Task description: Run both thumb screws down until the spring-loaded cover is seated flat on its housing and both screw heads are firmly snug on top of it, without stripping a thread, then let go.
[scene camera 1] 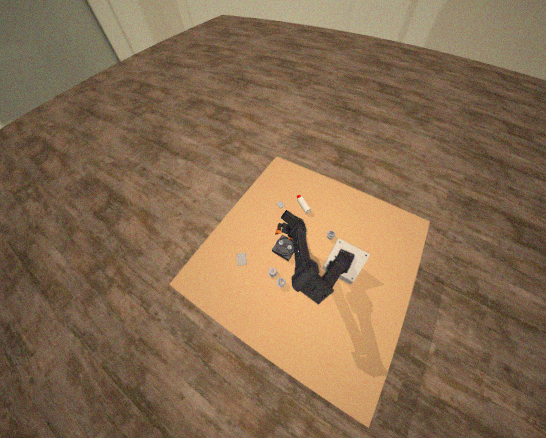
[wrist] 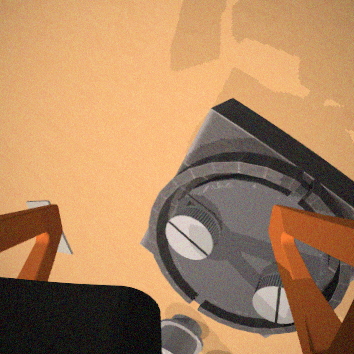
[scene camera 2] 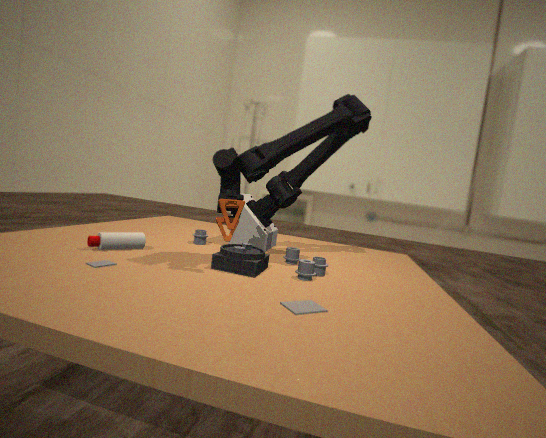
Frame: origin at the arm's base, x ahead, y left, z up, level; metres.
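Seen in the pictures: gripper, fingertip midpoint: [scene camera 1: 281, 236] [wrist: 164, 218] [scene camera 2: 229, 235]; arm's base at its link origin: [scene camera 1: 343, 260] [scene camera 2: 258, 214].
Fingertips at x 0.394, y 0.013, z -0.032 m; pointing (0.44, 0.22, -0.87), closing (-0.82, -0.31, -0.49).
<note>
Offsets run from my fingertips to a thing's top centre.
The dark square housing {0.038 m down, 0.041 m back, 0.033 m left} [scene camera 1: 283, 255] [scene camera 2: 234, 264] [wrist: 202, 134] stands on the mat. Its round grey cover {0.040 m down, 0.041 m back, 0.033 m left} [wrist: 245, 205] lies inside a raised ring; whether it is seated flat cannot be told. Two slotted thumb screws with pale heads stand on it: one screw {0.029 m down, 0.009 m back, 0.030 m left} [scene camera 1: 281, 242] [wrist: 190, 237] shows whole, with knurled side visible; the other screw {0.028 m down, 0.073 m back, 0.035 m left} [wrist: 271, 303] is partly hidden by the right finger in the wrist view. My gripper [scene camera 1: 283, 234] [scene camera 2: 228, 238] [wrist: 164, 218] is open and empty, with orange fingers above the housing's edge. The first screw appears between the fingers, nearer the right one, untouched.
Grey flanged cylinders {0.044 m down, 0.050 m back, 0.214 m left} [scene camera 1: 272, 272] [scene camera 2: 306, 270] stand near the housing; another cylinder {0.044 m down, 0.271 m back, 0.189 m right} [scene camera 1: 330, 234] [scene camera 2: 200, 237] stands farther off. A white tube with red cap {0.044 m down, 0.000 m ahead, 0.334 m right} [scene camera 1: 304, 204] [scene camera 2: 121, 241] and two thin grey plates, one plate {0.091 m down, 0.173 m ahead, 0.230 m left} [scene camera 1: 242, 259] [scene camera 2: 304, 307] larger, lie around. A white plate [scene camera 1: 361, 260] lies by the arm's base.
</note>
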